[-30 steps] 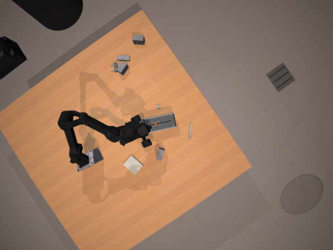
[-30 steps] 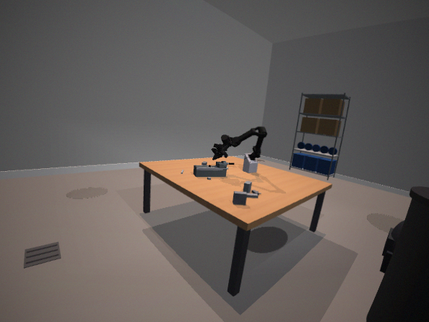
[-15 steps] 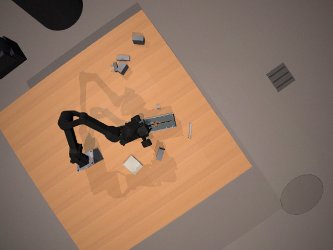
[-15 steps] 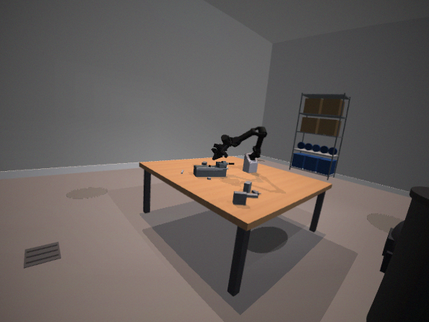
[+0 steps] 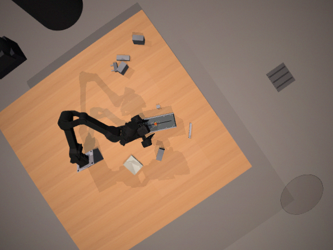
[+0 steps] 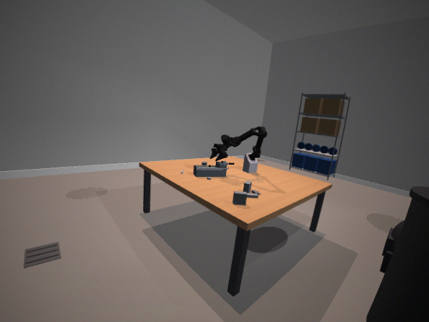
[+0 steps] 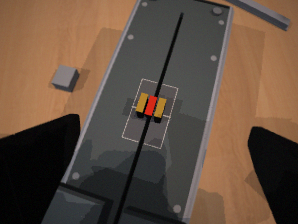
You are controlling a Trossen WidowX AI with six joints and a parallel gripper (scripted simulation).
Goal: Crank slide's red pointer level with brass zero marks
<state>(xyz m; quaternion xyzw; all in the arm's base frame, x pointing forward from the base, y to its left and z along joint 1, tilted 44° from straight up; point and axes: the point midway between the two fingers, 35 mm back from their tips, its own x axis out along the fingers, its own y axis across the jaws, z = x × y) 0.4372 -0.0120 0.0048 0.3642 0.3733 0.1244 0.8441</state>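
Right now the red pointer is 5 cm below my gripper tip, 3 cm ahead of it and 1 cm to the left of it. Round my gripper tip: small grey cube (12 cm below, 10 cm to the left, 9 cm ahead); then thin grey bar (20 cm ahead, 14 cm to the right, 13 cm below); then dark crank handle (14 cm behind, 8 cm to the left, 2 cm below).
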